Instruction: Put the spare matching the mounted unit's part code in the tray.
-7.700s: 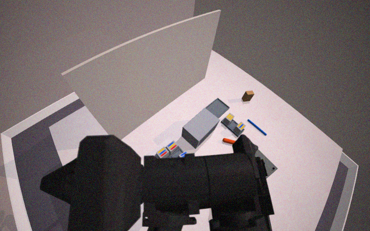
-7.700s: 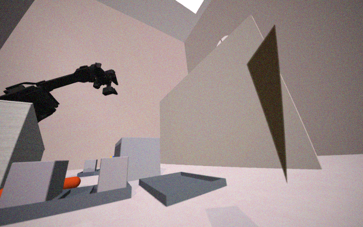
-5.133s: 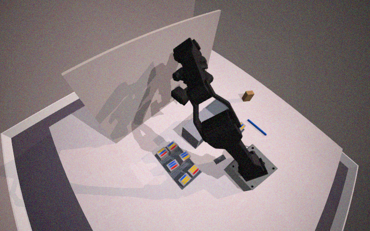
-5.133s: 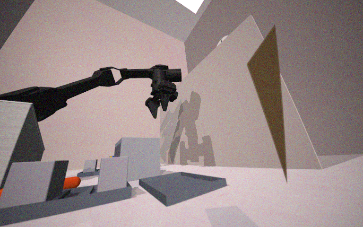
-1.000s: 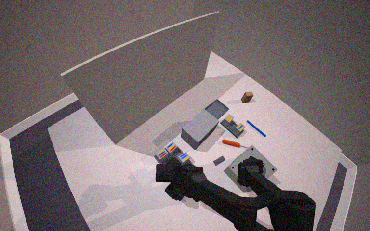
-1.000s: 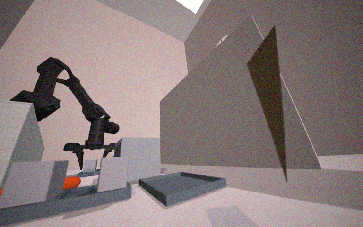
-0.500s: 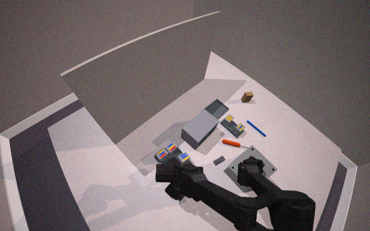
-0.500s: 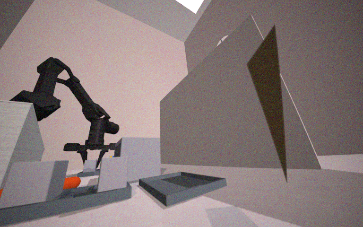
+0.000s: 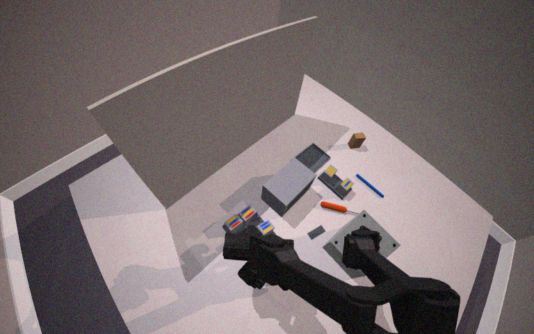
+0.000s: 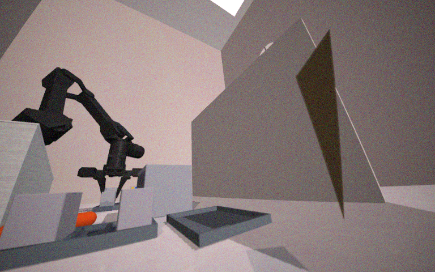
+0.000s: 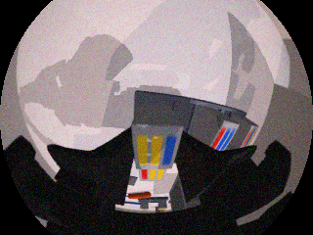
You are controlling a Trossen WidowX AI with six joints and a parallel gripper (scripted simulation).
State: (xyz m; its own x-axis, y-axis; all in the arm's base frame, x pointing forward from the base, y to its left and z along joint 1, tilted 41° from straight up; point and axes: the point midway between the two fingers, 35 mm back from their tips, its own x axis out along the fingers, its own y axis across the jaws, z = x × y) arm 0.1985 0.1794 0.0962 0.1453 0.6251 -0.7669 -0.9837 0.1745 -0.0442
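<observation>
My gripper tip is 11 cm short of the dark grey tray, 44 cm to the left of it and 3 cm above it. Round my gripper tip: grey box (10 cm ahead, 23 cm to the right, 2 cm above); then grey wall (35 cm ahead, 26 cm to the right, 20 cm above); then grey spare block (2 cm above).
</observation>
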